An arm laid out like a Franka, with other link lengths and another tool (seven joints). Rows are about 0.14 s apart.
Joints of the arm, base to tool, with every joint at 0 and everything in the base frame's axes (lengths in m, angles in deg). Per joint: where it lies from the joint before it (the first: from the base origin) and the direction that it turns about. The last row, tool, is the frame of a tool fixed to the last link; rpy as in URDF.
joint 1: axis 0 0 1 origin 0 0 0.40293
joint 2: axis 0 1 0 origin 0 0 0
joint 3: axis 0 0 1 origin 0 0 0.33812
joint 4: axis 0 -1 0 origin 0.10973 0 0
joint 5: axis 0 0 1 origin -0.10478 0 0.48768
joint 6: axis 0 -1 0 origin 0 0 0
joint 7: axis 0 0 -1 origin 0.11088 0 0
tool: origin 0.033 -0.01 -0.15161 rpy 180 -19.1 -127.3
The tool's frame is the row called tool.
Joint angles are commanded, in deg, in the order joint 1, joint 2, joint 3, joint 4, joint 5, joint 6, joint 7. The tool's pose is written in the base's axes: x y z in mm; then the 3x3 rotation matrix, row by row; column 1 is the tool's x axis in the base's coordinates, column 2 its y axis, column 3 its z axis. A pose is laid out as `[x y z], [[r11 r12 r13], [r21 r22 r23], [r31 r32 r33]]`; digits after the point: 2 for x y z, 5 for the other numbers.
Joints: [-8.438 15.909 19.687 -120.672 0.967 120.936 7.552]
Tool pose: [695.77 131.22 241.69], [[-0.42956 -0.79203 -0.43378], [-0.80228 0.55521 -0.21927], [0.41451 0.25382 -0.87393]]
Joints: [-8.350 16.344 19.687 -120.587 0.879 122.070 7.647]
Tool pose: [698.64 132.80 239.34], [[-0.43606 -0.79475 -0.42216], [-0.80313 0.55532 -0.21587], [0.40600 0.24492 -0.88044]]
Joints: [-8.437 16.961 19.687 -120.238 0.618 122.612 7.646]
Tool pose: [701.69 132.18 236.19], [[-0.43812 -0.79618 -0.41731], [-0.80372 0.55487 -0.21483], [0.40259 0.24128 -0.88301]]
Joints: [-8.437 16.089 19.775 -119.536 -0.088 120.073 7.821]
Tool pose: [701.75 131.58 248.48], [[-0.42392 -0.79858 -0.42726], [-0.80139 0.55053 -0.23385], [0.42197 0.24327 -0.87336]]
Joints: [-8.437 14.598 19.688 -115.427 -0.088 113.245 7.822]
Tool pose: [714.70 129.30 292.43], [[-0.41287 -0.79488 -0.44464], [-0.79685 0.55168 -0.24633], [0.44110 0.25261 -0.86117]]
